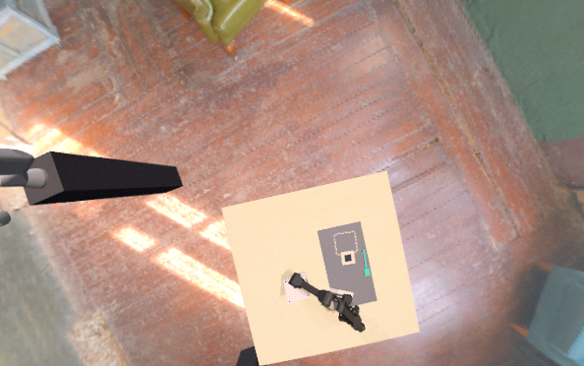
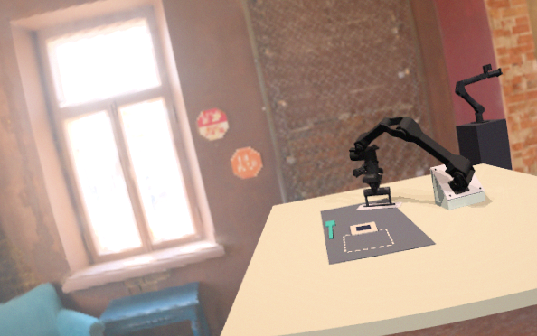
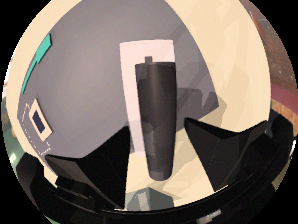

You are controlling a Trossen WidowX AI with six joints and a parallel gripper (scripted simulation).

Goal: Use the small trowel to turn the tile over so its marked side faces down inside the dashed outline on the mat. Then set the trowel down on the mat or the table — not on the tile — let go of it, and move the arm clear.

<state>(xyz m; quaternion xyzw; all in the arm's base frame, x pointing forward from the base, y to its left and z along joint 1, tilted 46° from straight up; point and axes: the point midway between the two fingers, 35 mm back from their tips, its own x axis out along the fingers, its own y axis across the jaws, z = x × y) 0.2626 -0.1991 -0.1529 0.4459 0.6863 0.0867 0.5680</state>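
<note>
My gripper tip is 30 mm above the trowel, 20 mm short of it and 10 mm to the left of it. From my gripper tip the other things lie so: teal t-shaped piece 270 mm ahead, 150 mm to the left, 60 mm below; then cream tile 250 mm to the left, 160 mm ahead, 60 mm below; then grey mat 190 mm to the left, 130 mm ahead, 80 mm below.
</note>
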